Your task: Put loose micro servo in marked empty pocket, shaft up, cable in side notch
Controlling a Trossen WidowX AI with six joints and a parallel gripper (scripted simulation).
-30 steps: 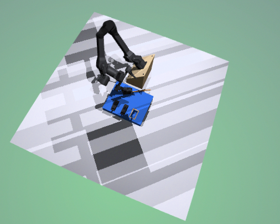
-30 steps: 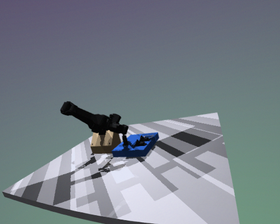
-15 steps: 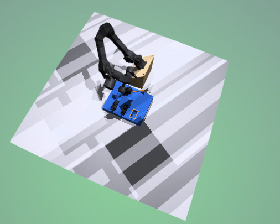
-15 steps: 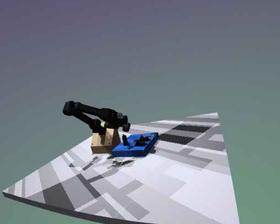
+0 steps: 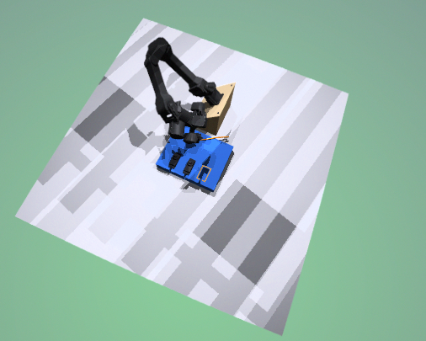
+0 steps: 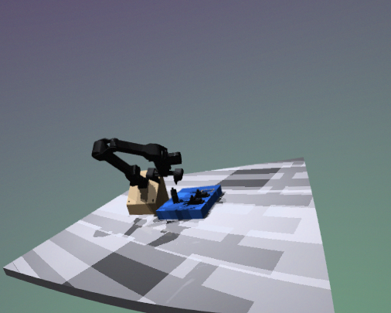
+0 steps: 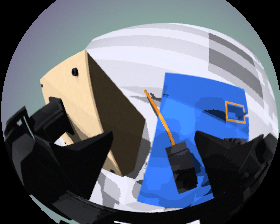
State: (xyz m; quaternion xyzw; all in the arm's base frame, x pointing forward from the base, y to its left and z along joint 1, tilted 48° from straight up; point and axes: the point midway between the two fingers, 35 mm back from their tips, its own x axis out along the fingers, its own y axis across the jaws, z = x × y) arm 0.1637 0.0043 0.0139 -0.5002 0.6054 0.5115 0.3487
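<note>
The blue deck lies 60 mm ahead of my gripper tip and 110 mm below it.
</note>
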